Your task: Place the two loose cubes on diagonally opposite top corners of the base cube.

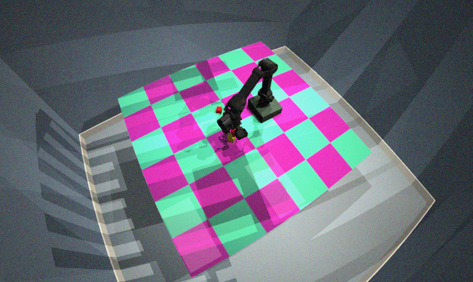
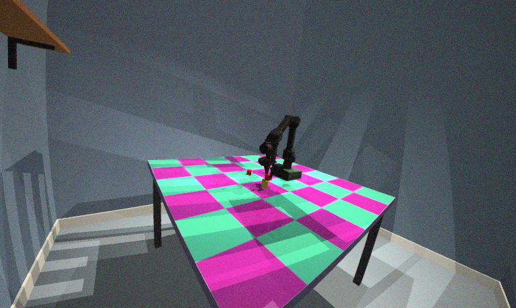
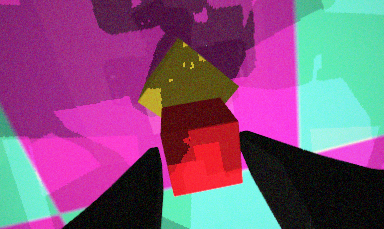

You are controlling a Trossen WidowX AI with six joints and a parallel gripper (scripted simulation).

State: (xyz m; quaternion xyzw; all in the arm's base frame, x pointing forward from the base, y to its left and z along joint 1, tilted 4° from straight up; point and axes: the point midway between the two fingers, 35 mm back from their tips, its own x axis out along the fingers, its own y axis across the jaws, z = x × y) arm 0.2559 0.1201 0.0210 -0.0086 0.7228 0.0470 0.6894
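Now: gripper tip right at the red cube. Also, from my gripper tip: yellow cube (20 mm ahead, 40 mm below).
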